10 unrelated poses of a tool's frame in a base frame.
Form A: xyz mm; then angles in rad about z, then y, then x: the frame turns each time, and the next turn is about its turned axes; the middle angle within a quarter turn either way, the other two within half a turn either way.
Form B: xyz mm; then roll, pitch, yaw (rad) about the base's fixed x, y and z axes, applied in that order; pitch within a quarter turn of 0, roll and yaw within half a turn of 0. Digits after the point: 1 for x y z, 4 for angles.
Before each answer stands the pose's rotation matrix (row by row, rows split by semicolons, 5 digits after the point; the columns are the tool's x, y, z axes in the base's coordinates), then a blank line. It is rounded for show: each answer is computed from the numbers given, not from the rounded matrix.
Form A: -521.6 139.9 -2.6 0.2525 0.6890 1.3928
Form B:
0.74741 0.56165 0.35488; 0.19284 0.32776 -0.92487; -0.63577 0.75969 0.13667

-521.6 139.9 -2.6 1.3928 0.6890 0.2525
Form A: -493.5 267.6 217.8 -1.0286 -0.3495 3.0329
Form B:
0.48482 -0.87069 0.08274; -0.80479 -0.48115 -0.34756; 0.34243 0.10192 -0.93400

-493.5 267.6 217.8 3.0329 -0.3495 -1.0286
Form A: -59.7 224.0 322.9 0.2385 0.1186 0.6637
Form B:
0.96487 -0.11527 0.23610; 0.23459 0.78264 -0.57658; -0.11832 0.61171 0.78218

-59.7 224.0 322.9 0.6637 0.1186 0.2385
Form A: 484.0 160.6 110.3 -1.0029 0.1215 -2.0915
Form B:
0.53389 -0.47595 0.69888; -0.83682 -0.17894 0.51741; -0.12120 -0.86107 -0.49382

484.0 160.6 110.3 -2.0915 0.1215 -1.0029
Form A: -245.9 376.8 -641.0 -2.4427 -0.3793 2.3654
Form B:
-0.71114 -0.26052 -0.65300; -0.59764 0.71318 0.36633; 0.37027 0.65077 -0.66287

-245.9 376.8 -641.0 2.3654 -0.3793 -2.4427
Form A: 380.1 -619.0 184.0 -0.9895 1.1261 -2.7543
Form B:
0.23622 -0.96107 -0.14334; -0.35953 -0.22349 0.90598; -0.90274 -0.16247 -0.39832

380.1 -619.0 184.0 -2.7543 1.1261 -0.9895
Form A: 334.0 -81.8 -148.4 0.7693 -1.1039 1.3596
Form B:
0.32336 -0.77308 0.54570; 0.31312 -0.45678 -0.83265; 0.89297 0.44012 0.09436

334.0 -81.8 -148.4 1.3596 -1.1039 0.7693
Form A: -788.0 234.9 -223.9 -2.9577 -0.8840 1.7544
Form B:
-0.62337 0.71408 -0.31859; -0.11594 0.31852 0.94080; 0.77328 0.62341 -0.11576

-788.0 234.9 -223.9 1.7544 -0.8840 -2.9577
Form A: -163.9 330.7 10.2 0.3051 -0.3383 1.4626
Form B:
0.89975 -0.34714 0.26445; 0.28336 0.00389 -0.95900; 0.33188 0.93780 0.10186

-163.9 330.7 10.2 1.4626 -0.3383 0.3051
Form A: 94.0 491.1 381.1 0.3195 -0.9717 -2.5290
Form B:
0.53536 0.70780 0.46088; 0.17712 -0.62761 0.75812; 0.82585 -0.32424 -0.46136

94.0 491.1 381.1 -2.5290 -0.9717 0.3195
